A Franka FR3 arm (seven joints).
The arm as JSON. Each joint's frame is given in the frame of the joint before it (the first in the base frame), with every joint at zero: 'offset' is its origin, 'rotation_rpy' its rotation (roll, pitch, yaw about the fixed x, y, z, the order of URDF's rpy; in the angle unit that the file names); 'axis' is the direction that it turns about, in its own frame. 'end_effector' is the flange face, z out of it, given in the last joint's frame.
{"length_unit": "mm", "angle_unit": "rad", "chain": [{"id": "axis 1", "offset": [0.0, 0.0, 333.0], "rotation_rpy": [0.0, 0.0, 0.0], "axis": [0.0, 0.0, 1.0]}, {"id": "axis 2", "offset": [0.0, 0.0, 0.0], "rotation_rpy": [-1.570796, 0.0, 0.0], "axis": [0.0, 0.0, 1.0]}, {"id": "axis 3", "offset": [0.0, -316.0, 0.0], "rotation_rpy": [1.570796, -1.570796, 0.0], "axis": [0.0, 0.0, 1.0]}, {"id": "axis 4", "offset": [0.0, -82.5, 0.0], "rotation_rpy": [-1.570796, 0.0, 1.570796], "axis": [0.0, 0.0, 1.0]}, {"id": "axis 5", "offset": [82.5, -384.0, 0.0], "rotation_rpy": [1.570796, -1.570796, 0.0], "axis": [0.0, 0.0, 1.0]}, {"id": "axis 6", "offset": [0.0, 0.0, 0.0], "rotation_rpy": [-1.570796, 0.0, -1.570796], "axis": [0.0, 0.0, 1.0]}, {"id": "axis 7", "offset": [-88.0, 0.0, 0.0], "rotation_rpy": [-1.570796, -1.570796, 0.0], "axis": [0.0, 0.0, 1.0]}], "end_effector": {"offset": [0.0, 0.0, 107.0], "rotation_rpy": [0.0, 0.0, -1.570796]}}
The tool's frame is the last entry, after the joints.
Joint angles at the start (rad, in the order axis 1, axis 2, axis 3, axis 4, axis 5, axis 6, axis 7):
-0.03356 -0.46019 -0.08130 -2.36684 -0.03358 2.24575 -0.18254
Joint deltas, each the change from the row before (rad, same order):
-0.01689 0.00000 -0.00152 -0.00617 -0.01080 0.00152 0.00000
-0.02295 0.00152 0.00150 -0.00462 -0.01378 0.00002 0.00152
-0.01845 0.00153 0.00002 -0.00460 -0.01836 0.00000 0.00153
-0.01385 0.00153 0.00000 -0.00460 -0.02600 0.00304 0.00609
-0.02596 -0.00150 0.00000 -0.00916 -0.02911 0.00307 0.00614
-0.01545 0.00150 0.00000 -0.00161 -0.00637 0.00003 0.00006
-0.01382 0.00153 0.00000 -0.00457 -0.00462 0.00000 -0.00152
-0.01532 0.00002 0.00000 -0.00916 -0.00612 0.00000 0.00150
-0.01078 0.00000 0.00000 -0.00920 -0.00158 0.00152 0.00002
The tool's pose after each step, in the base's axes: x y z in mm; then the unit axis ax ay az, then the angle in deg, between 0 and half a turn. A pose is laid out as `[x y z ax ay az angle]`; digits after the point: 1 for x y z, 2 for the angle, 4 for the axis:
[437.0 -63.3 528.8 0.9858 0.0363 0.1638 176.95]
[435.3 -72.8 525.8 0.9868 0.0285 0.1596 176.10]
[433.5 -81.2 522.8 0.9876 0.0233 0.1551 175.10]
[432.2 -87.8 520.2 0.9882 0.0201 0.1515 173.79]
[428.4 -99.3 516.6 0.9891 0.0118 0.1466 172.27]
[426.8 -106.1 515.2 0.9895 0.0058 0.1441 171.86]
[425.0 -111.9 512.2 0.9901 0.0011 0.1402 171.59]
[422.0 -118.1 507.6 0.9909 -0.0053 0.1348 171.31]
[419.5 -122.2 503.2 0.9914 -0.0099 0.1306 171.27]

